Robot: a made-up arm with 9 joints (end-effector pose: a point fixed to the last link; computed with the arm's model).
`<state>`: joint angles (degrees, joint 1 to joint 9).
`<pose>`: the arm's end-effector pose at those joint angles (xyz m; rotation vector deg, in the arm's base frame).
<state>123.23 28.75 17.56 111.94 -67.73 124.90 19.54 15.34 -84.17</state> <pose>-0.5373 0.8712 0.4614 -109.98 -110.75 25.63</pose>
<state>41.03 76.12 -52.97 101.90 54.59 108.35 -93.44 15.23 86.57</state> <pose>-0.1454 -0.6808 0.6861 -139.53 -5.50 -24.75</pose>
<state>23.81 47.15 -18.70 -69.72 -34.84 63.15 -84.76 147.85 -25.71</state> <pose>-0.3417 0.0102 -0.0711 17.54 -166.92 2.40</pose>
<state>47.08 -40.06 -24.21 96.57 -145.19 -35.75 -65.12 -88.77 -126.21</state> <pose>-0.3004 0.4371 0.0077 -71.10 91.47 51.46</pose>
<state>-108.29 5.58 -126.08 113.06 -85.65 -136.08 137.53 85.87 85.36</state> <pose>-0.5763 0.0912 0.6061 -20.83 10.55 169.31</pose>
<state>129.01 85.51 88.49 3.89 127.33 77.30 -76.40 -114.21 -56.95</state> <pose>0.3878 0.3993 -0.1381 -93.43 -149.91 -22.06</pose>
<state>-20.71 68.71 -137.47 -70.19 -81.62 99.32 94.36 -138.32 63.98</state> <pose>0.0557 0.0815 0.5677 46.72 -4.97 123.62</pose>
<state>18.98 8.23 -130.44 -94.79 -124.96 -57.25 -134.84 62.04 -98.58</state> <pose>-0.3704 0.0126 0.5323 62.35 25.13 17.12</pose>
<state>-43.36 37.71 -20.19 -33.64 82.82 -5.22 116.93 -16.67 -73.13</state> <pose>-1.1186 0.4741 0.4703 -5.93 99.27 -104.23</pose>
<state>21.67 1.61 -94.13 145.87 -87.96 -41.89 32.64 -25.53 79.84</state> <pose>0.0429 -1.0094 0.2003 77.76 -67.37 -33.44</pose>
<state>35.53 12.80 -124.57 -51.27 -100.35 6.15 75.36 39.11 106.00</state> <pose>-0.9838 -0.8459 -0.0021 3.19 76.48 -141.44</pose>
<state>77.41 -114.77 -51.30 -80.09 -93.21 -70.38 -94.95 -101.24 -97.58</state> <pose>-0.5101 0.1330 0.6000 -63.63 -59.29 -4.06</pose>
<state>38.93 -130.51 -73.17 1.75 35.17 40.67 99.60 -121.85 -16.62</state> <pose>0.1956 -0.5093 0.0187 14.53 -77.00 -35.38</pose>
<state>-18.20 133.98 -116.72 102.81 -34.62 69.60 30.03 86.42 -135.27</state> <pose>-0.2092 0.3277 1.2185 -81.59 -137.63 45.94</pose>
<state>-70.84 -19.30 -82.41 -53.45 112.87 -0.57 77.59 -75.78 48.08</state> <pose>-0.9632 0.6611 -0.5502 47.32 106.49 124.72</pose>
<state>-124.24 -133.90 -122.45 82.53 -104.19 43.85 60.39 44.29 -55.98</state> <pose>-1.1298 0.0641 -0.4801 -32.22 -97.33 -143.80</pose>
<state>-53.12 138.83 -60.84 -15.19 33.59 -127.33 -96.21 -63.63 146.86</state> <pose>-0.6732 -0.1648 0.3399 -15.25 40.78 -84.27</pose>
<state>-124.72 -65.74 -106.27 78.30 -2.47 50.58 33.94 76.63 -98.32</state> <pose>0.0444 0.8746 -0.2944 55.52 -16.74 100.64</pose>
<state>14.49 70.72 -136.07 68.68 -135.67 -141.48 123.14 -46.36 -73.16</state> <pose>-0.1667 -0.6908 -0.4798 -53.61 65.86 102.79</pose>
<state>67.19 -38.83 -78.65 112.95 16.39 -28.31 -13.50 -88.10 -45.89</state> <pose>-0.4310 -0.6639 1.0075 164.64 -4.20 31.15</pose>
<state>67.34 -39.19 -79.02 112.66 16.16 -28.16 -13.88 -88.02 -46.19</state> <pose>-0.4256 -0.6624 1.0066 164.24 -4.01 30.90</pose>
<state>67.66 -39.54 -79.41 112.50 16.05 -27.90 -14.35 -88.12 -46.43</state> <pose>-0.4198 -0.6603 1.0054 163.79 -3.61 30.49</pose>
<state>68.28 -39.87 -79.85 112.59 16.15 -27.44 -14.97 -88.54 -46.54</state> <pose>-0.4136 -0.6570 1.0040 163.28 -2.80 29.82</pose>
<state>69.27 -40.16 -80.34 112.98 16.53 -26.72 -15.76 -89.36 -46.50</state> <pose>-0.4068 -0.6522 1.0024 162.69 -1.45 28.85</pose>
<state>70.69 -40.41 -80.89 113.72 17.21 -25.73 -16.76 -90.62 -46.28</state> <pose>-0.3994 -0.6459 0.9999 161.99 0.41 27.50</pose>
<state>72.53 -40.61 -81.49 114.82 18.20 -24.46 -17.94 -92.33 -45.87</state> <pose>-0.3916 -0.6382 0.9966 161.18 2.79 25.79</pose>
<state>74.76 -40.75 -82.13 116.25 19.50 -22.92 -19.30 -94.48 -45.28</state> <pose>-0.3832 -0.6292 0.9921 160.24 5.62 23.67</pose>
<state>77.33 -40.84 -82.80 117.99 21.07 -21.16 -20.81 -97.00 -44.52</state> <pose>-0.3745 -0.6192 0.9860 159.16 8.75 21.15</pose>
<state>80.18 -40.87 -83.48 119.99 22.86 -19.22 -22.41 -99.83 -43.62</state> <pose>-0.3657 -0.6090 0.9781 157.98 12.04 18.27</pose>
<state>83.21 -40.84 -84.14 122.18 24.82 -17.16 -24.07 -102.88 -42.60</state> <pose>-0.3569 -0.5989 0.9683 156.71 15.33 15.09</pose>
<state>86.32 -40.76 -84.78 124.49 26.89 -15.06 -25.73 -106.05 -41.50</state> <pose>-0.3481 -0.5892 0.9569 155.38 18.49 11.65</pose>
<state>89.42 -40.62 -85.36 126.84 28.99 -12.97 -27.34 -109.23 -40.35</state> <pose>-0.3399 -0.5807 0.9441 154.07 21.40 8.11</pose>
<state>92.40 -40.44 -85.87 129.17 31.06 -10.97 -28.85 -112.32 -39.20</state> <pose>-0.3320 -0.5734 0.9306 152.80 23.96 4.53</pose>
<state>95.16 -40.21 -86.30 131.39 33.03 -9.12 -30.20 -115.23 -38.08</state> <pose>-0.3250 -0.5674 0.9171 151.65 26.16 1.05</pose>
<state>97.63 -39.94 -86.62 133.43 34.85 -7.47 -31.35 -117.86 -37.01</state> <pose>-0.3189 -0.5632 0.9042 150.69 27.96 -2.19</pose>
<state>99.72 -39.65 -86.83 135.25 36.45 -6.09 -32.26 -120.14 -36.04</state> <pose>-0.3139 -0.5603 0.8927 149.95 29.34 -5.14</pose>
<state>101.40 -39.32 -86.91 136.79 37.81 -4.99 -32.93 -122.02 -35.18</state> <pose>-0.3103 -0.5589 0.8830 149.46 30.33 -7.65</pose>
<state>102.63 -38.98 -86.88 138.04 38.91 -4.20 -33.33 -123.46 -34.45</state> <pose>-0.3080 -0.5584 0.8758 149.23 30.96 -9.72</pose>
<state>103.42 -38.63 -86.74 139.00 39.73 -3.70 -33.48 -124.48 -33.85</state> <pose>-0.3073 -0.5587 0.8712 149.26 31.27 -11.30</pose>
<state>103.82 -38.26 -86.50 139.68 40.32 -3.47 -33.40 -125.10 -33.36</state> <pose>-0.3080 -0.5599 0.8689 149.54 31.31 -12.41</pose>
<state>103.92 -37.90 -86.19 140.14 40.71 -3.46 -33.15 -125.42 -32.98</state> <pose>-0.3097 -0.5616 0.8685 149.99 31.15 -13.15</pose>
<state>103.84 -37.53 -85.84 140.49 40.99 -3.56 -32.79 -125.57 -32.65</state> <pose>-0.3123 -0.5636 0.8692 150.55 30.88 -13.67</pose>
